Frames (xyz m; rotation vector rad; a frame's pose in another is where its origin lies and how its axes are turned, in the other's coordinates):
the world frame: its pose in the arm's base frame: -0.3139 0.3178 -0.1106 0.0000 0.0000 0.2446
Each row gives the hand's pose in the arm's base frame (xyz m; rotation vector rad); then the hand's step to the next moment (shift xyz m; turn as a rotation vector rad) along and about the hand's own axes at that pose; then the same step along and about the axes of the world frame.
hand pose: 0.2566 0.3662 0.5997 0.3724 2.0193 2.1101
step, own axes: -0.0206 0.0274 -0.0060 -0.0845 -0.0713 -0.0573
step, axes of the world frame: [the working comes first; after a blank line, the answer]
step, axes of the arm's base frame: 0.0185 -0.0135 0.0262 0.0600 -0.0773 -0.0771

0.0147 -0.0176 0.0262 0.0395 -0.0895 -0.0771
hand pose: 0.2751 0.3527 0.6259 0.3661 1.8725 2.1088
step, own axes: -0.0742 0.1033 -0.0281 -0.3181 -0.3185 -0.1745
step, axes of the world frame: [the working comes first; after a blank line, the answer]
step, axes of the arm's base frame: 0.0525 -0.0654 0.0997 0.2440 -0.2476 -0.3350

0.0351 -0.0761 0.0997 0.1768 -0.2993 -0.3350
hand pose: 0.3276 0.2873 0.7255 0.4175 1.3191 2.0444
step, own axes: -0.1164 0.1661 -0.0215 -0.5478 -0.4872 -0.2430
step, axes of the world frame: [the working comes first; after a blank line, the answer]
step, axes of the arm's base frame: 0.0136 -0.1389 0.1487 0.4319 -0.4039 -0.4968

-0.0205 -0.1380 0.1487 0.3212 -0.4965 -0.4968
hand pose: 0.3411 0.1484 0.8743 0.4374 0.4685 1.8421
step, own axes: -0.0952 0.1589 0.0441 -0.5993 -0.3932 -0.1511
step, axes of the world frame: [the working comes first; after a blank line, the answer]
step, axes of the arm's base frame: -0.0763 -0.1323 0.1137 0.4191 -0.4709 -0.3732

-0.1061 -0.1099 0.1137 0.2926 -0.5583 -0.3732
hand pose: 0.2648 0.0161 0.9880 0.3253 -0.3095 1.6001
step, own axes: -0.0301 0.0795 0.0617 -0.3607 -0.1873 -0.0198
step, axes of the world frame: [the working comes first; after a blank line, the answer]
step, axes of the arm's base frame: -0.0767 -0.0560 0.0450 0.2044 -0.3138 -0.1592

-0.0879 -0.0358 0.0450 0.1223 -0.3540 -0.1592
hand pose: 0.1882 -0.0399 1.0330 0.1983 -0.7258 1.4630
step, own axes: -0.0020 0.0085 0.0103 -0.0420 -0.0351 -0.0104
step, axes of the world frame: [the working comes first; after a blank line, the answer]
step, axes of the arm's base frame: -0.0113 -0.0061 0.0043 0.0390 -0.0339 -0.0208

-0.0124 -0.0032 0.0043 0.0296 -0.0424 -0.0208
